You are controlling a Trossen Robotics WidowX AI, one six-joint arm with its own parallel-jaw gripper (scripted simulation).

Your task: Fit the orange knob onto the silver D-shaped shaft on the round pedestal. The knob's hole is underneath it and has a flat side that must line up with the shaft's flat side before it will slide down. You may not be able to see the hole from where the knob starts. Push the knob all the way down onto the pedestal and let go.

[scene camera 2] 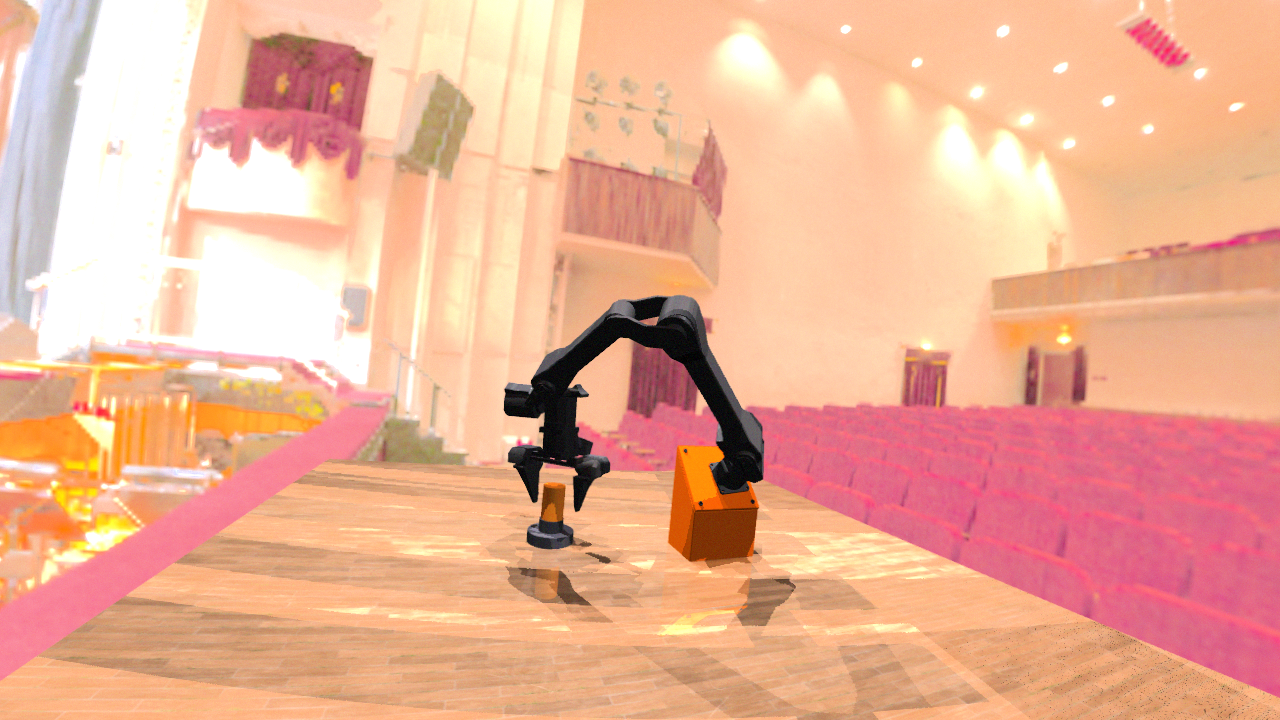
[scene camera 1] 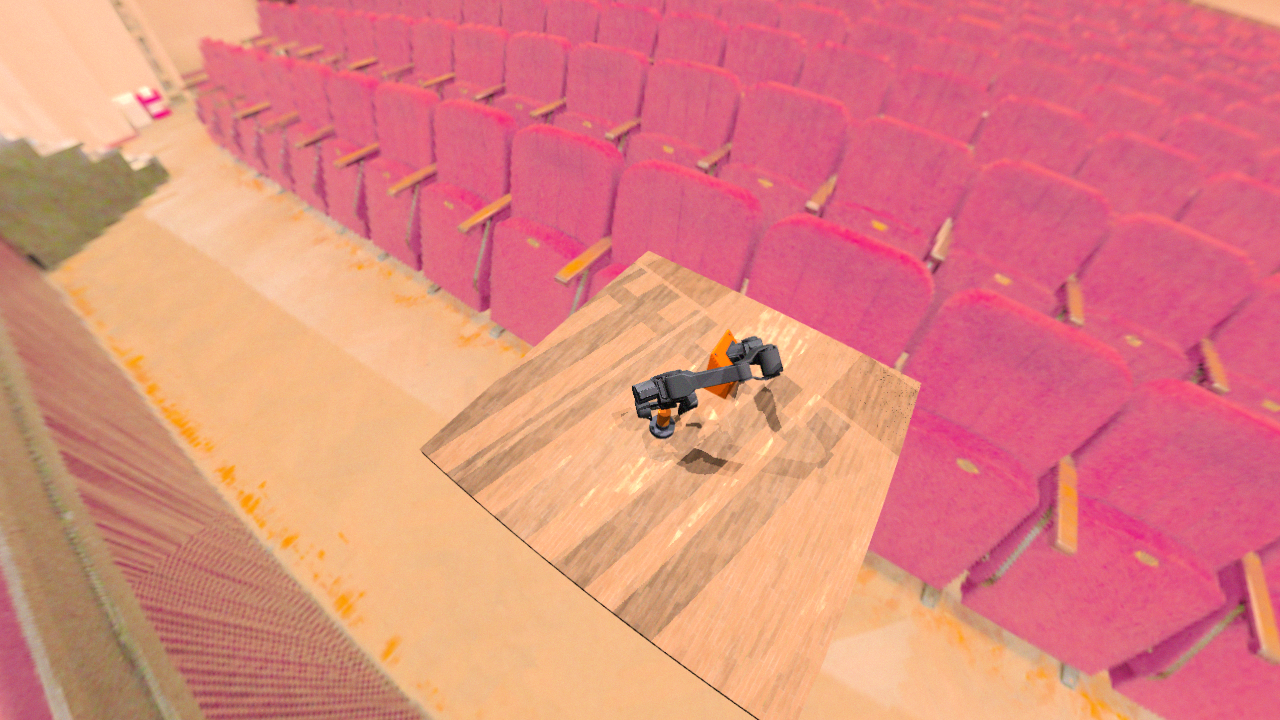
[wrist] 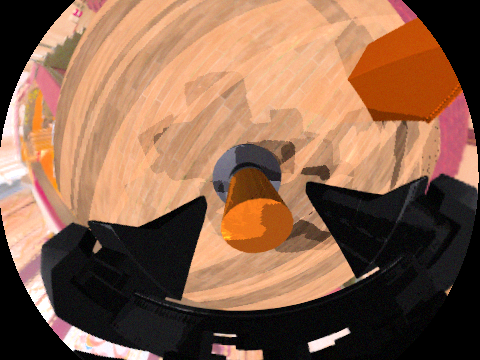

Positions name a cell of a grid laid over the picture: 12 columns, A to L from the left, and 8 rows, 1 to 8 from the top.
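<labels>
My gripper is visible in scene camera 2 (F6). I can also see my gripper in scene camera 1 (G5), and my gripper appears in the wrist view (G5) as well.
</labels>
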